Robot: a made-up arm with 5 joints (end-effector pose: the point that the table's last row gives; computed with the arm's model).
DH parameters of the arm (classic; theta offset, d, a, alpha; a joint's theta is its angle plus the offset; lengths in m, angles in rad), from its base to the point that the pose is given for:
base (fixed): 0 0 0.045 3.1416
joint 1: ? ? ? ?
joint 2: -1.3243 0 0.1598 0
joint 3: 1.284 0 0.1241 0
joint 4: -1.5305 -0.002 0 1.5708
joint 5: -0.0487 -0.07 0 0
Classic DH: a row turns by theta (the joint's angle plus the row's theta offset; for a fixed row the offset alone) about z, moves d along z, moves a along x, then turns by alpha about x.
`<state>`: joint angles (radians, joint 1 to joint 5).
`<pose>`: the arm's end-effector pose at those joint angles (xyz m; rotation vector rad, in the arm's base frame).
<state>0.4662 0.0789 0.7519 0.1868 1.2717</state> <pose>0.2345 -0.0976 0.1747 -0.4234 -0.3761 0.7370</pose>
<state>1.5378 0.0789 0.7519 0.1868 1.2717</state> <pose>0.0500 -0.2131 0.1747 -0.5454 -0.1051 -0.3067</pose>
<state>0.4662 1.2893 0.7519 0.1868 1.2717</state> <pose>0.1363 -0.0482 0.0084 0.5030 0.4467 0.7288</pose>
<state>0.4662 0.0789 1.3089 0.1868 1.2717</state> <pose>0.1480 -0.0541 0.1314 0.0029 0.0026 0.7568</pose>
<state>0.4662 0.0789 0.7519 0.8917 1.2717</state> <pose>0.1922 -0.0763 0.1650 0.1162 0.1032 0.7553</pose>
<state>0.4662 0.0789 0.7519 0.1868 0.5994</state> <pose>0.2345 -0.0976 0.1747 -0.2694 -0.4834 0.0823</pose>
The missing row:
joint 1: 0 -0.171 0.038 1.5708
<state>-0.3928 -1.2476 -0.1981 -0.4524 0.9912</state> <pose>-0.0545 -0.0434 0.4471 0.7789 2.7623 0.2934</pose>
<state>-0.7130 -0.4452 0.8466 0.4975 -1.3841</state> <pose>0.1720 0.1071 0.2290 0.6029 -0.3277 -0.6921</pose>
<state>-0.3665 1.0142 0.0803 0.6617 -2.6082</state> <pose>0.2684 0.0836 0.0431 -0.2326 0.0138 -2.2824</pose>
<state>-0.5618 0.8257 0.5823 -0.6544 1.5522</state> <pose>0.2614 0.1338 0.0780 -0.4416 -0.8676 1.9307</pose>
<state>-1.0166 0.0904 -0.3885 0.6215 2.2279</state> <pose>0.1910 0.2322 0.3408 0.9936 1.5124 -2.5141</pose>
